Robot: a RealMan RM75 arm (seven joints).
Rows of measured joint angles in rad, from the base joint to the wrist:
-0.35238, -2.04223, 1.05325, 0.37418, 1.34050, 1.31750, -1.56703
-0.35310, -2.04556, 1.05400, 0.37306, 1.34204, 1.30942, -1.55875
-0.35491, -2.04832, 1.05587, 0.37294, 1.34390, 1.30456, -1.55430
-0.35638, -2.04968, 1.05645, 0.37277, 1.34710, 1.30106, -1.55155
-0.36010, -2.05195, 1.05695, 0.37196, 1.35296, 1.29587, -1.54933
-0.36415, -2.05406, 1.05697, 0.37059, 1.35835, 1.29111, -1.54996
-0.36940, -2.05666, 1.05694, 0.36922, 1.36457, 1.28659, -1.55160
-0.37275, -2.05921, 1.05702, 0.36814, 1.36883, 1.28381, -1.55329
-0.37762, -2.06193, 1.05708, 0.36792, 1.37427, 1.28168, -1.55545
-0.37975, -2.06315, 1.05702, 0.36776, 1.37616, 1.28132, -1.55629
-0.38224, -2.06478, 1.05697, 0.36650, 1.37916, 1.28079, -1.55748
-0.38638, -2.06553, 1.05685, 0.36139, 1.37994, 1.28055, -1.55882
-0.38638, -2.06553, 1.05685, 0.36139, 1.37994, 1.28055, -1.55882
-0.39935, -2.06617, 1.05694, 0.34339, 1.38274, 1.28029, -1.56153
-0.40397, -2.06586, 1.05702, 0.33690, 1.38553, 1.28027, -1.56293
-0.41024, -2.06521, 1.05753, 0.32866, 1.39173, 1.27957, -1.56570
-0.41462, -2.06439, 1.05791, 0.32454, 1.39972, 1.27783, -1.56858
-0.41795, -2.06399, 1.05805, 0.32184, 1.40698, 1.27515, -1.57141
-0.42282, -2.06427, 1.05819, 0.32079, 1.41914, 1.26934, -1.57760
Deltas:
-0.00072, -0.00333, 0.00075, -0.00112, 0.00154, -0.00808, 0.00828
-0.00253, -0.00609, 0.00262, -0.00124, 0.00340, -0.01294, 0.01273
-0.00400, -0.00745, 0.00320, -0.00141, 0.00660, -0.01644, 0.01548
-0.00772, -0.00972, 0.00370, -0.00222, 0.01246, -0.02163, 0.01770
-0.01177, -0.01183, 0.00372, -0.00359, 0.01785, -0.02639, 0.01707
-0.01702, -0.01443, 0.00369, -0.00496, 0.02407, -0.03091, 0.01543
-0.02037, -0.01698, 0.00377, -0.00604, 0.02833, -0.03369, 0.01374
-0.02524, -0.01970, 0.00383, -0.00626, 0.03377, -0.03582, 0.01158
-0.02737, -0.02092, 0.00377, -0.00642, 0.03566, -0.03618, 0.01074
-0.02986, -0.02255, 0.00372, -0.00768, 0.03866, -0.03671, 0.00955
-0.03400, -0.02330, 0.00360, -0.01279, 0.03944, -0.03695, 0.00821
-0.03400, -0.02330, 0.00360, -0.01279, 0.03944, -0.03695, 0.00821
-0.04697, -0.02394, 0.00369, -0.03079, 0.04224, -0.03721, 0.00550
-0.05159, -0.02363, 0.00377, -0.03728, 0.04503, -0.03723, 0.00410
-0.05786, -0.02298, 0.00428, -0.04552, 0.05123, -0.03793, 0.00133
-0.06224, -0.02216, 0.00466, -0.04964, 0.05922, -0.03967, -0.00155
-0.06557, -0.02176, 0.00480, -0.05234, 0.06648, -0.04235, -0.00438
-0.07044, -0.02204, 0.00494, -0.05339, 0.07864, -0.04816, -0.01057

